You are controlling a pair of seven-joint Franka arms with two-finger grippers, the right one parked.
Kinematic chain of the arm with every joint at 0, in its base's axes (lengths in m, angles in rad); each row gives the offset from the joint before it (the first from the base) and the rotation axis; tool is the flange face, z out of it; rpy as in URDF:
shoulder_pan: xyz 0 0 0.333 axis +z
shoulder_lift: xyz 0 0 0 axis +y
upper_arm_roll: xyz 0 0 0.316 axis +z
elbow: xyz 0.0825 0 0 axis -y
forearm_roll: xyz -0.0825 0 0.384 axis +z
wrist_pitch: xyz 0 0 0 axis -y
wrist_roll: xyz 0.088 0 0 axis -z
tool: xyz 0 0 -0.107 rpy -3.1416 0 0
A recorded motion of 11 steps. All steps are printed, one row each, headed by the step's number.
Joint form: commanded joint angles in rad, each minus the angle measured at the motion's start. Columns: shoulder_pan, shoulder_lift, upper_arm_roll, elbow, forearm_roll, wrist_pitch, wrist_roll.
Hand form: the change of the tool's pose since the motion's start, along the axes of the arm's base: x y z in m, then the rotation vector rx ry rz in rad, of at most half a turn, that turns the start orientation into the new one. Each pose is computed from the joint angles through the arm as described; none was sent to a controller.
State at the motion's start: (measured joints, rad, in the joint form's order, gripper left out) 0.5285 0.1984 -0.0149 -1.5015 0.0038 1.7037 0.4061
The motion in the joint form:
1: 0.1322 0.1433 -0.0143 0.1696 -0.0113 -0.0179 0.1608
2: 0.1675 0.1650 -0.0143 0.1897 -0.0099 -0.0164 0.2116
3: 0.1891 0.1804 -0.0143 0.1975 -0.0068 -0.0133 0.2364
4: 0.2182 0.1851 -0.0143 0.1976 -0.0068 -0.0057 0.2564
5: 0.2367 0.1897 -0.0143 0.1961 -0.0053 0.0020 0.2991
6: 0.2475 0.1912 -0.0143 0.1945 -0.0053 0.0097 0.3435
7: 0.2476 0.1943 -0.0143 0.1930 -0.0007 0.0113 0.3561
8: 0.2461 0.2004 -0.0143 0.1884 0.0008 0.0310 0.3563
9: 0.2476 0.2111 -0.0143 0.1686 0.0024 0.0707 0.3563
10: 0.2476 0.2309 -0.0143 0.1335 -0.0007 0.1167 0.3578
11: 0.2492 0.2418 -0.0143 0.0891 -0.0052 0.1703 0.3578
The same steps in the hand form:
1: -0.0081 0.0864 -0.0123 -0.0087 -0.0173 -0.0402
2: -0.0179 0.1090 -0.0170 -0.0073 -0.0169 -0.0556
3: -0.0243 0.1230 -0.0233 -0.0078 -0.0119 -0.0590
4: -0.0357 0.1390 -0.0258 -0.0055 -0.0143 -0.0498
5: -0.0430 0.1495 -0.0289 -0.0028 -0.0146 -0.0741
6: -0.0472 0.1556 -0.0300 0.0010 -0.0178 -0.1076
7: -0.0471 0.1564 -0.0327 0.0021 -0.0124 -0.1207
8: -0.0444 0.1577 -0.0373 0.0095 -0.0177 -0.1226
9: -0.0420 0.1615 -0.0506 0.0171 -0.0231 -0.1214
10: -0.0385 0.1642 -0.0770 0.0081 -0.0196 -0.1222
11: -0.0377 0.1658 -0.1011 0.0037 -0.0218 -0.1194

